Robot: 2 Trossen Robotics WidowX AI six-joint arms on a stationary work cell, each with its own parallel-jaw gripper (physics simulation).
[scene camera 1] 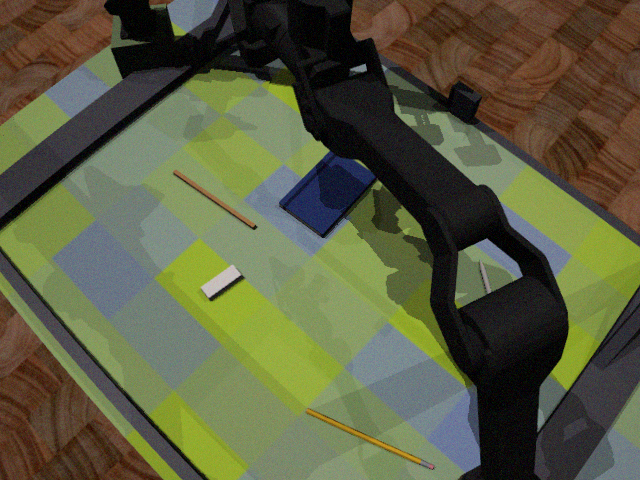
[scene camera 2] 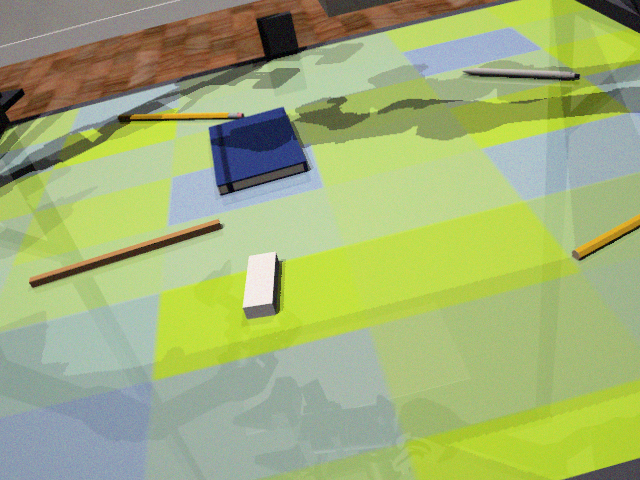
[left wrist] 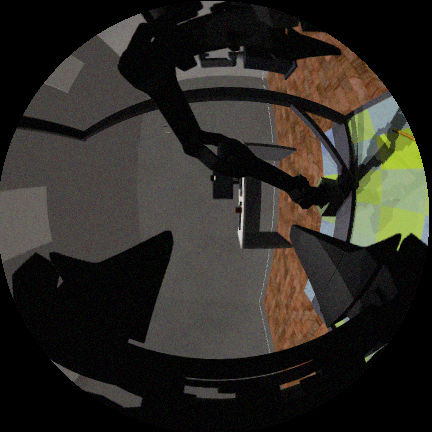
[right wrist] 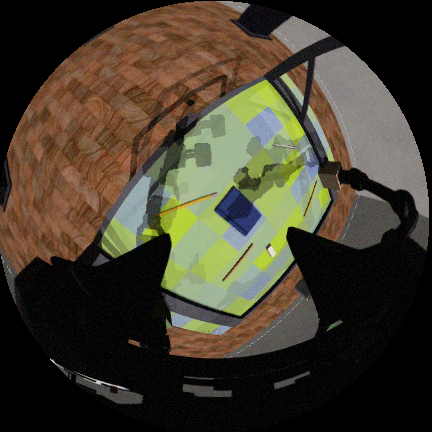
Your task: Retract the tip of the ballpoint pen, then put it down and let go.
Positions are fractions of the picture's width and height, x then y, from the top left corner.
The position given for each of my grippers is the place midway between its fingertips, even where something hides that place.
My left gripper (left wrist: 0.54, 0.54) is open, holding nothing. My right gripper (right wrist: 0.53, 0.55) is open, holding nothing. On the table rest a brown stick (scene camera 2: 0.28, 0.49) and a block (scene camera 2: 0.41, 0.62).
The left wrist view misses the brown stick, which is hidden by my left gripper. The left wrist view does not show the block: it is out of frame.
